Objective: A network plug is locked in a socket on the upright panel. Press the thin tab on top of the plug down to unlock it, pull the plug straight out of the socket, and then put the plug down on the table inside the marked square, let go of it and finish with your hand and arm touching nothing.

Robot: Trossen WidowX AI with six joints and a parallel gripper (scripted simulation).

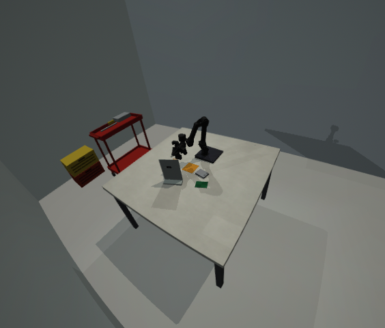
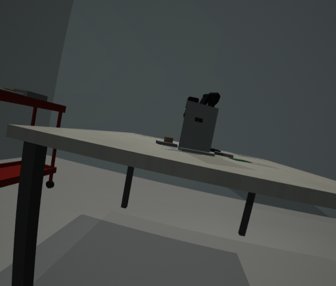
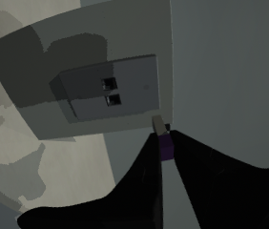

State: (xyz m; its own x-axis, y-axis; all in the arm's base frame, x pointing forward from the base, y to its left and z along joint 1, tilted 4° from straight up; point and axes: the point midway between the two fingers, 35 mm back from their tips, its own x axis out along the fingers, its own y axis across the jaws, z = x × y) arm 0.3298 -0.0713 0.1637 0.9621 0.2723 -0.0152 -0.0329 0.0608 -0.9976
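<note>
Right now my gripper tip is 13 cm past the orange square patch, 6 cm to the right of it and 20 cm above it. From my gripper tip the other things lie so: grey upright panel 9 cm ahead, 5 cm to the left, 10 cm below; green patch 2 cm behind, 29 cm to the left, 20 cm below; network plug right at my gripper tip.
</note>
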